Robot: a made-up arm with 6 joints. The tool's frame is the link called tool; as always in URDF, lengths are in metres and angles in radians. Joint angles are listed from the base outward.
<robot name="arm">
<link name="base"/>
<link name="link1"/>
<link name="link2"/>
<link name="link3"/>
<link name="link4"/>
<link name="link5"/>
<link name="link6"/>
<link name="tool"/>
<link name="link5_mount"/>
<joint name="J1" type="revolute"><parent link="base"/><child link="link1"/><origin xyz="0 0 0.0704" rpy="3.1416 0 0"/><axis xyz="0 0 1"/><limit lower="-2.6" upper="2.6"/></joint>
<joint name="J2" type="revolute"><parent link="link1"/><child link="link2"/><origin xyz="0.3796 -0.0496 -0.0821" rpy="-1.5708 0 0"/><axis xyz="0 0 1"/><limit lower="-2.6" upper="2.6"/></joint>
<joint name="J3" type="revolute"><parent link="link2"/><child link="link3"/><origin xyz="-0.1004 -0.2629 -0.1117" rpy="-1.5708 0 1.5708"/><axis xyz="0 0 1"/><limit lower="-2.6" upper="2.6"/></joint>
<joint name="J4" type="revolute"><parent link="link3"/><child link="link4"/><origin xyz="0.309 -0.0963 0.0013" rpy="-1.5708 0 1.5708"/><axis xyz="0 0 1"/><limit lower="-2.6" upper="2.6"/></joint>
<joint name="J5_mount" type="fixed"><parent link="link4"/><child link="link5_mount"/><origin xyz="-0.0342 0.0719 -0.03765"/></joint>
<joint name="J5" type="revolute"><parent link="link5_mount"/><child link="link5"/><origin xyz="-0.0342 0.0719 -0.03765" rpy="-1.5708 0 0"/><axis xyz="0 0 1"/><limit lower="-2.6" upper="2.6"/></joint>
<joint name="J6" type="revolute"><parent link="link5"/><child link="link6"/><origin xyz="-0.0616 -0.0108 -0.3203" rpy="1.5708 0 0"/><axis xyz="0 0 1"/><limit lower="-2.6" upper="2.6"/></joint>
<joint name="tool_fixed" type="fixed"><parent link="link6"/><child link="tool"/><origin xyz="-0.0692 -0.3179 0.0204" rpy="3.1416 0 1.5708"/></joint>
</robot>
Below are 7 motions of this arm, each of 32 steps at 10 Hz.
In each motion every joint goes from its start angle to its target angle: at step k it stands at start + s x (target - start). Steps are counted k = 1, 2, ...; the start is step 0. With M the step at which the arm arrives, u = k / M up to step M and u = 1 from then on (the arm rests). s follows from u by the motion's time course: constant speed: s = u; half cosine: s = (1 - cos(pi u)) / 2; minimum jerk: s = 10 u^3 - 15 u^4 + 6 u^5.
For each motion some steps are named. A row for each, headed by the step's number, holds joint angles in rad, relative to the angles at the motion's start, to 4 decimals.
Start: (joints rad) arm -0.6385 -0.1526 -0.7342 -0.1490 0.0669 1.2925
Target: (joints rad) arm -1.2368 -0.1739 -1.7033 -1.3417 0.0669 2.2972
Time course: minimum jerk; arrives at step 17
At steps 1, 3, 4, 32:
1: -0.0011 0.0000 -0.0018 -0.0022 0.0000 0.0019
3: -0.0248 -0.0009 -0.0402 -0.0494 0.0000 0.0416
4: -0.0530 -0.0019 -0.0859 -0.1057 0.0000 0.0890
32: -0.5983 -0.0213 -0.9691 -1.1927 0.0000 1.0047

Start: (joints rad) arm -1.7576 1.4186 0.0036 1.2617 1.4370 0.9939
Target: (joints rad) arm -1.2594 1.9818 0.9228 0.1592 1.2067 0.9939
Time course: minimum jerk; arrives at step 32
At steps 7, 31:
7: 0.0365 0.0413 0.0674 -0.0809 -0.0169 0.0000
31: 0.4981 0.5630 0.9189 -1.1022 -0.2302 0.0000

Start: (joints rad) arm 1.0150 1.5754 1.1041 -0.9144 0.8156 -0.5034
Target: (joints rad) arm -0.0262 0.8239 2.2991 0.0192 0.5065 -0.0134
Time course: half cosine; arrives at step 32
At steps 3, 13, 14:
3: -0.0224 -0.0162 0.0257 0.0201 -0.0067 0.0105
13: -0.3695 -0.2667 0.4241 0.3313 -0.1097 0.1739
14: -0.4190 -0.3024 0.4809 0.3757 -0.1244 0.1972

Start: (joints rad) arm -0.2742 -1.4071 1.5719 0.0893 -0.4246 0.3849
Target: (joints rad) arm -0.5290 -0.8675 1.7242 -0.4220 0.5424 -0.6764
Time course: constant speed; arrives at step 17
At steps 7, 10, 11, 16, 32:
7: -0.1049 0.2222 0.0627 -0.2105 0.3982 -0.4370
10: -0.1499 0.3174 0.0896 -0.3008 0.5688 -0.6243
11: -0.1649 0.3492 0.0985 -0.3308 0.6257 -0.6867
16: -0.2398 0.5079 0.1433 -0.4812 0.9101 -0.9989
32: -0.2548 0.5396 0.1523 -0.5113 0.9670 -1.0613

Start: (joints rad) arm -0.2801 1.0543 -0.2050 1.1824 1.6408 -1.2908
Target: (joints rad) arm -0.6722 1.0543 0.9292 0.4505 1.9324 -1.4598
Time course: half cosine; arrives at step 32
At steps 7, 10, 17, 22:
7: -0.0445 0.0000 0.1287 -0.0831 0.0331 -0.0192
10: -0.0871 0.0000 0.2520 -0.1626 0.0648 -0.0376
17: -0.2153 0.0000 0.6227 -0.4018 0.1601 -0.0928
22: -0.3050 0.0000 0.8822 -0.5693 0.2268 -0.1314

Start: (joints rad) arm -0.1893 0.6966 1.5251 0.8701 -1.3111 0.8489
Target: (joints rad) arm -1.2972 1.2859 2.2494 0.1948 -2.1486 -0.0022
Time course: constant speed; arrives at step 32
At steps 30, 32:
30: -1.0387 0.5525 0.6790 -0.6331 -0.7852 -0.7979
32: -1.1079 0.5893 0.7243 -0.6753 -0.8375 -0.8511

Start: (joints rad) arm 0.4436 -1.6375 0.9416 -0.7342 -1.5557 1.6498
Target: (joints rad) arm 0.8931 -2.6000 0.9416 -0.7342 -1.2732 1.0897
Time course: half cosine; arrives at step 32
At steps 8, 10, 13, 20, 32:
8: 0.0658 -0.1410 0.0000 0.0000 0.0414 -0.0820
10: 0.0999 -0.2139 0.0000 0.0000 0.0628 -0.1245
13: 0.1595 -0.3416 0.0000 0.0000 0.1002 -0.1988
20: 0.3108 -0.6654 0.0000 0.0000 0.1953 -0.3872
32: 0.4495 -0.9625 0.0000 0.0000 0.2825 -0.5601

